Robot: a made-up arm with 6 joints. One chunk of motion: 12 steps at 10 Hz.
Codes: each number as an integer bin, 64 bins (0 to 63) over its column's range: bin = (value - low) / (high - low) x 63, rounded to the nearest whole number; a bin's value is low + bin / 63 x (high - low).
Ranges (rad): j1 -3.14..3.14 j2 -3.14..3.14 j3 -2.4..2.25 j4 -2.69..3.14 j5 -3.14..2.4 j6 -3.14..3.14
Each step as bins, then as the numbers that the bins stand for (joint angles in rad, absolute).
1 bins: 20 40 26 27 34 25
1 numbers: -1.1463 0.8473 -0.4810 -0.1914 -0.1502 -0.6479
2 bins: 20 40 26 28 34 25
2 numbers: -1.1463 0.8473 -0.4810 -0.0989 -0.1502 -0.6479
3 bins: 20 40 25 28 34 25
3 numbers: -1.1463 0.8473 -0.5548 -0.0989 -0.1502 -0.6479
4 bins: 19 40 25 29 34 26
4 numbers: -1.2460 0.8473 -0.5548 -0.0063 -0.1502 -0.5483
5 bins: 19 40 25 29 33 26
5 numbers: -1.2460 0.8473 -0.5548 -0.0063 -0.2381 -0.5483
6 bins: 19 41 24 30 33 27
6 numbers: -1.2460 0.9470 -0.6286 0.0862 -0.2381 -0.4486
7 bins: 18 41 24 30 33 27
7 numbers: -1.3457 0.9470 -0.6286 0.0862 -0.2381 -0.4486
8 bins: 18 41 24 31 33 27
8 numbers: -1.3457 0.9470 -0.6286 0.1787 -0.2381 -0.4486
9 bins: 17 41 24 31 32 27
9 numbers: -1.4454 0.9470 -0.6286 0.1787 -0.3260 -0.4486
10 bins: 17 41 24 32 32 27
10 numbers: -1.4454 0.9470 -0.6286 0.2713 -0.3260 -0.4486
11 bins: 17 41 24 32 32 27
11 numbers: -1.4454 0.9470 -0.6286 0.2713 -0.3260 -0.4486
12 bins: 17 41 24 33 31 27
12 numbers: -1.4454 0.9470 -0.6286 0.3638 -0.4140 -0.4486
